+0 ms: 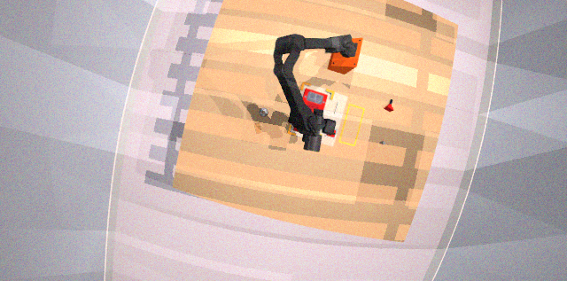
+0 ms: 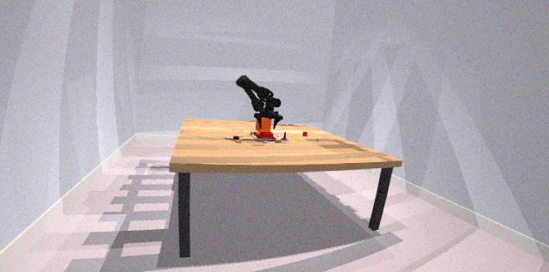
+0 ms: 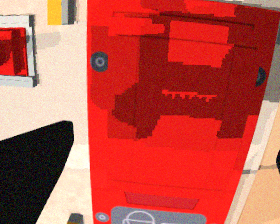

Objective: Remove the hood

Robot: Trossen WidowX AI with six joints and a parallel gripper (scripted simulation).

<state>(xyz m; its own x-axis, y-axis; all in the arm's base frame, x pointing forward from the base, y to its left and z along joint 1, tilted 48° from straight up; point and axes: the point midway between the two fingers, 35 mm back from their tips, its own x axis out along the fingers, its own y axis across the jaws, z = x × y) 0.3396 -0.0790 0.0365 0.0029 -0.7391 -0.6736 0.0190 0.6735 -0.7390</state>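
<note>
My gripper tip is 30 mm above the hood. Round my gripper tip: tan block: 90 mm ahead, 210 mm to the right, 70 mm below.
</note>
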